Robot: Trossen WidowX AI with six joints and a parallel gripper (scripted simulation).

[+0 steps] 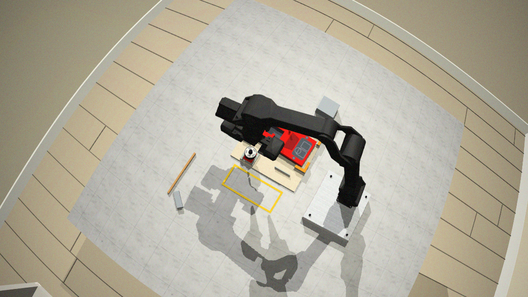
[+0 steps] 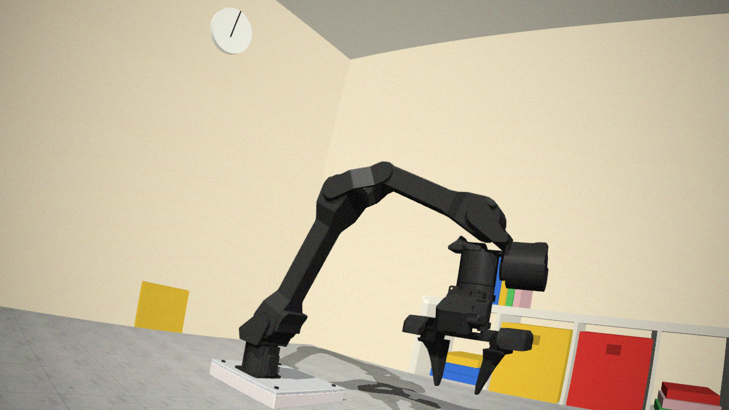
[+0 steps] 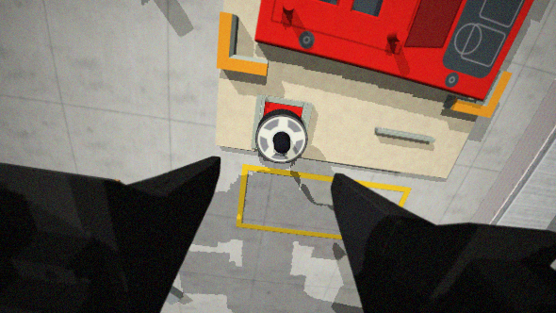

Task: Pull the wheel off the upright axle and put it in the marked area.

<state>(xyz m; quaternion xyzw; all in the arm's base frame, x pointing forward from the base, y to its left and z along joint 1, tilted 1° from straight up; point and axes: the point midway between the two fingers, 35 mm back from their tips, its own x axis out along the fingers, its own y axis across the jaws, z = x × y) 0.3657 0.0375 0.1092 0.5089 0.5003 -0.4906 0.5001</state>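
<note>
Right now the wheel is 60 mm below my gripper tip. Round my gripper tip: dark upright axle: 70 mm below; wooden stick: 170 mm ahead, 180 mm to the left, 100 mm below; grey bar: 60 mm behind, 100 mm to the right, 90 mm below.
</note>
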